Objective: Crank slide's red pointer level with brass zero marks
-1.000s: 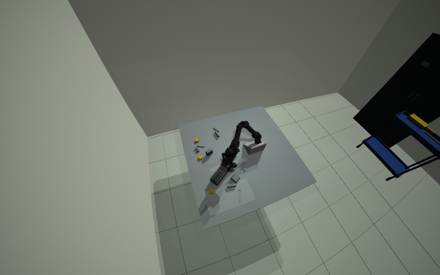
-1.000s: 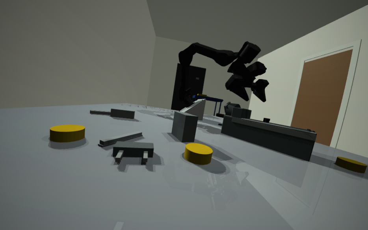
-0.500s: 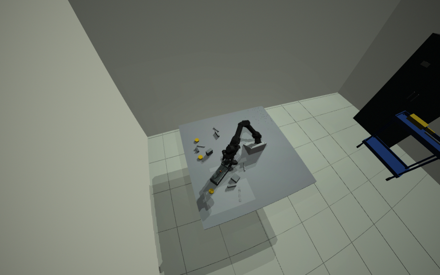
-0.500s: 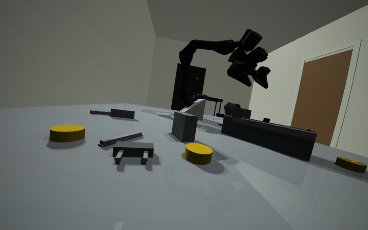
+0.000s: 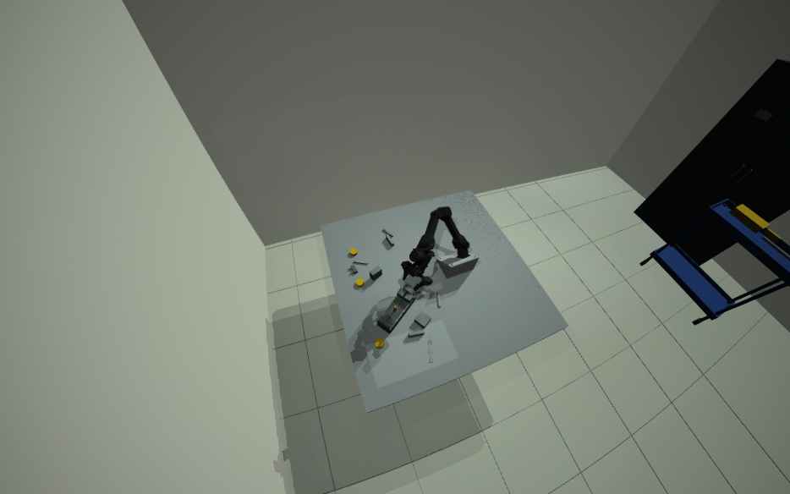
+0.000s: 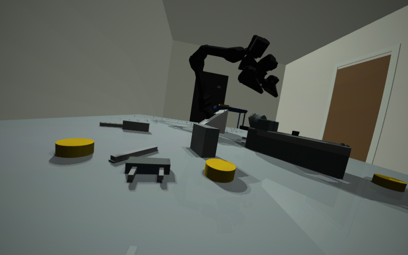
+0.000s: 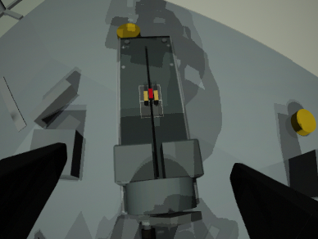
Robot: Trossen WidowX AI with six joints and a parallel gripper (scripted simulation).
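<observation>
Right now the dark crank handle is 70 mm behind my gripper tip, 30 mm to the right of it and 140 mm below it. Round my gripper tip: bracket: 210 mm ahead, 360 mm to the right, 190 mm below; red pointer: 100 mm ahead, 40 mm to the left, 120 mm below.
</observation>
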